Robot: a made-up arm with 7 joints. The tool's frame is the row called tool. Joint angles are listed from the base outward. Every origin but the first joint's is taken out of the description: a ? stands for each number. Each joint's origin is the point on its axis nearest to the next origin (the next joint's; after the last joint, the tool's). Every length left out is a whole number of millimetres.
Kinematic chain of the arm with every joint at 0, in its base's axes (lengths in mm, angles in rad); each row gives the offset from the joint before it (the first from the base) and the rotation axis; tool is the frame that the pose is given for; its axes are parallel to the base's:
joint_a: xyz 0 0 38 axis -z
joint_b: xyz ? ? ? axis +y
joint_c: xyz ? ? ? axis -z
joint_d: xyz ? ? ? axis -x
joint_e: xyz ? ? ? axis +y
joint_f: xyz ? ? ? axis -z
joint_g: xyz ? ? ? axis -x
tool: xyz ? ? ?
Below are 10 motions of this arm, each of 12 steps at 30 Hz.
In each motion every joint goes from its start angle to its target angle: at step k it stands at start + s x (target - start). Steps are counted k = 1, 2, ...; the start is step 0. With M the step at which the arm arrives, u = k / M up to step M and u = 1 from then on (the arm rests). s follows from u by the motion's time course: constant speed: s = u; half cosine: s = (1 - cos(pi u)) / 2; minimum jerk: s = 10 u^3 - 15 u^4 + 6 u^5.
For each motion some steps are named. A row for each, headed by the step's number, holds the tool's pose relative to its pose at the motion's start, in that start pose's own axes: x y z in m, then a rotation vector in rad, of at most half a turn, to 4 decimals.
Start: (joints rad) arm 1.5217 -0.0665 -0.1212 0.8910 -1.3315 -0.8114 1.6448
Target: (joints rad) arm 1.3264 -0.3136 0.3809 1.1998 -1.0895 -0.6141 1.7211
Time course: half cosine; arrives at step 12
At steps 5, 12:
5: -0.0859 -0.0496 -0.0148 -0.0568 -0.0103 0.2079
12: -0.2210 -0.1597 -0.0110 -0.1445 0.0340 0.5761

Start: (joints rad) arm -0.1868 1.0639 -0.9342 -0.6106 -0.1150 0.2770 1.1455
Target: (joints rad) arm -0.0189 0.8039 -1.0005 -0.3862 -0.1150 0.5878 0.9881
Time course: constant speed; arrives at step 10
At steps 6, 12:
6: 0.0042 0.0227 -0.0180 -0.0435 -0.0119 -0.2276
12: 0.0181 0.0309 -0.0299 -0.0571 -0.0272 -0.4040

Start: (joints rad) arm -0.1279 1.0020 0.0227 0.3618 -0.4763 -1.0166 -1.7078
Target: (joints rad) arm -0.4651 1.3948 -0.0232 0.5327 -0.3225 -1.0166 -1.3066
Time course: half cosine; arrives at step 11
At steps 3, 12:
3: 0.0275 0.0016 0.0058 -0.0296 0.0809 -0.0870
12: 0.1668 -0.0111 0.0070 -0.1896 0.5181 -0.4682

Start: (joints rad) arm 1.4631 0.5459 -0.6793 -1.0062 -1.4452 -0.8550 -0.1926
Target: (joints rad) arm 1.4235 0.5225 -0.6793 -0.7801 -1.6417 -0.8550 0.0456
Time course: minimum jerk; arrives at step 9
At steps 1, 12:
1: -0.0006 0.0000 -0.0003 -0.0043 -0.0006 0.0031
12: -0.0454 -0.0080 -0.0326 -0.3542 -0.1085 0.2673

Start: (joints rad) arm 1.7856 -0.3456 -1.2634 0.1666 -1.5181 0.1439 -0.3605
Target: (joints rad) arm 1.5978 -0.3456 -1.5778 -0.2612 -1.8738 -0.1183 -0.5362
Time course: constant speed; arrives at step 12
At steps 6, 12:
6: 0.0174 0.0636 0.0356 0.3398 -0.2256 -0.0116
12: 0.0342 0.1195 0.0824 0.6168 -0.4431 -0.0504

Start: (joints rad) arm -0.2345 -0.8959 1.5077 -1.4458 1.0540 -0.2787 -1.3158
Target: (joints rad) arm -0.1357 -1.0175 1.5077 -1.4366 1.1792 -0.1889 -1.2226
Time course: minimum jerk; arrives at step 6
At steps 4, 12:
4: -0.0535 0.0144 -0.0299 -0.0803 0.0451 -0.0361
12: -0.0682 0.0170 -0.0372 -0.1044 0.0579 -0.0463

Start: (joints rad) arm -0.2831 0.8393 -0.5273 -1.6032 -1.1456 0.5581 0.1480
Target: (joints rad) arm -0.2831 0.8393 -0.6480 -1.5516 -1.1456 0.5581 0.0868
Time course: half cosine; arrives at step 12
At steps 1, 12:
1: -0.0006 -0.0005 -0.0002 -0.0004 0.0014 0.0010
12: -0.0344 -0.0318 -0.0067 -0.0214 0.0846 0.0569

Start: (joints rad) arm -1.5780 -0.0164 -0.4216 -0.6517 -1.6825 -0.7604 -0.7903
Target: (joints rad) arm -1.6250 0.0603 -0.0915 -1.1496 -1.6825 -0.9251 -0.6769
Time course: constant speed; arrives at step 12
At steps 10, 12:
10: 0.0186 -0.0437 -0.0242 -0.3638 -0.1165 -0.2587
12: 0.0232 -0.0557 -0.0286 -0.4376 -0.1407 -0.3057

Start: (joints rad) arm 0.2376 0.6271 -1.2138 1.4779 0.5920 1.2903 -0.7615
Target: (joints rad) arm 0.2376 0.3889 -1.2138 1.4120 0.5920 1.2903 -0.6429
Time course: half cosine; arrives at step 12
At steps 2, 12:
2: 0.0000 0.0000 0.0049 -0.0090 -0.0113 -0.0038
12: -0.0066 0.0011 0.0712 -0.1317 -0.1652 -0.0650

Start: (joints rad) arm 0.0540 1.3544 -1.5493 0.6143 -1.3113 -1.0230 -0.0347
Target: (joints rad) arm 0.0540 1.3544 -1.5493 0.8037 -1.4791 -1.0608 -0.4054
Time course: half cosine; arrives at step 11
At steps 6, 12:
6: -0.0199 -0.0458 0.0025 0.1175 -0.0113 0.1303
12: -0.0287 -0.0821 0.0049 0.2078 -0.0055 0.2314

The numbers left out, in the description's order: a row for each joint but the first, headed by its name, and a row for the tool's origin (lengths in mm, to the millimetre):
joint_b: -25 6 0
joint_c: -72 0 432
joint_d: 199 23 0
joint_e: 0 -6 -97
joint_f: 63 0 -146
joint_g: -111 108 0
tool: 0 70 112

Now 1 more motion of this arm.
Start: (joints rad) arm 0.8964 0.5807 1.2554 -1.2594 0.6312 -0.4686 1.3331
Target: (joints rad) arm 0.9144 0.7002 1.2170 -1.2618 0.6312 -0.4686 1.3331
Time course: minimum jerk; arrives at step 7
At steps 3, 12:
3: 0.0167 0.0117 -0.0105 -0.0150 0.0391 0.0140
12: 0.0444 0.0310 -0.0303 -0.0390 0.1072 0.0380

